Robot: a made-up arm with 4 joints.
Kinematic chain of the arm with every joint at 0, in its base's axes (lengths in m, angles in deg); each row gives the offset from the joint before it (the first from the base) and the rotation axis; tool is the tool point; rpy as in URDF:
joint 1: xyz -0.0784 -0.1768 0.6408 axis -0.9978 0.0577 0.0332
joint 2: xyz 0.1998 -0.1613 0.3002 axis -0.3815 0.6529 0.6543
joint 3: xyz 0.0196 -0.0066 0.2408 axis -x
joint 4: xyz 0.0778 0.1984 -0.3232 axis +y
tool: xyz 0.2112 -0.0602 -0.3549 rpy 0 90 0
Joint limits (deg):
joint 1: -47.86..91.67
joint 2: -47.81..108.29
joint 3: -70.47..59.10
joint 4: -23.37..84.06
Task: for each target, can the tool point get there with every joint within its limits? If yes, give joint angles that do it. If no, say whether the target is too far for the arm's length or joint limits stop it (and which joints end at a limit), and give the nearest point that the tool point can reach.
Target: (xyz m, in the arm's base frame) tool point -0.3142 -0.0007 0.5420
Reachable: yes | joints 10.69 85.49 -47.15 -12.60
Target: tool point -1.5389 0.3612 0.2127
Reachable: no: too far | nearest point -0.5580 0.1847 0.5021 | short by 1.038 m
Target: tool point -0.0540 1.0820 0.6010
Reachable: no: joint limits stop it (at a limit: joint 2, joint 3) | nearest point 0.1555 0.5846 0.6090 | short by 0.540 m
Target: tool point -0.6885 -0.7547 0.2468
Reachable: no: joint limits stop it (at a limit: joint 1, joint 2) | nearest point -0.3849 -0.5964 0.4721 | short by 0.410 m
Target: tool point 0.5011 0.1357 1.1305
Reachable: yes | joints -8.44 -33.34 -51.43 23.10
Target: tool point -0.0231 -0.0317 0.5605
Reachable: yes | joints 3.53 4.50 -17.36 60.67
